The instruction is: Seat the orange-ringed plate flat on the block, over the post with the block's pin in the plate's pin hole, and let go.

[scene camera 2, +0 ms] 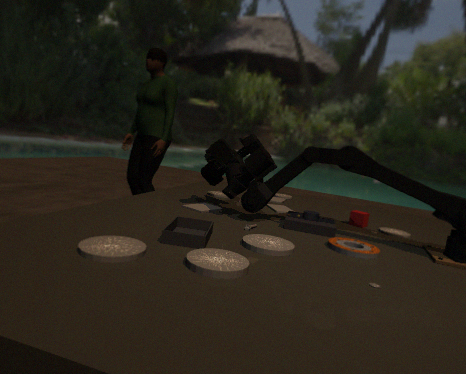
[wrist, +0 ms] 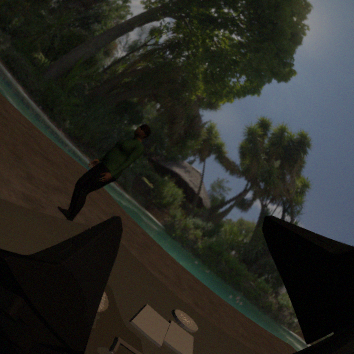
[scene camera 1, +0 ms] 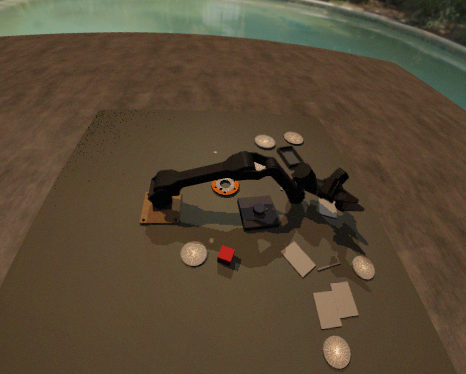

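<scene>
The orange-ringed plate lies flat on the table, between the arm's base and the block, off to one side and apart from the block. The dark square block sits on the table with its round post uncovered; its pin is too small to make out surely. My gripper is open and empty, raised beyond the block on the side away from the base. The wrist view looks outward between the spread fingers; the plate and the block do not show there.
A red cube and a pale disc lie near the base. A dark open tray stands near more pale discs. Flat tiles and a thin rod lie beyond the block.
</scene>
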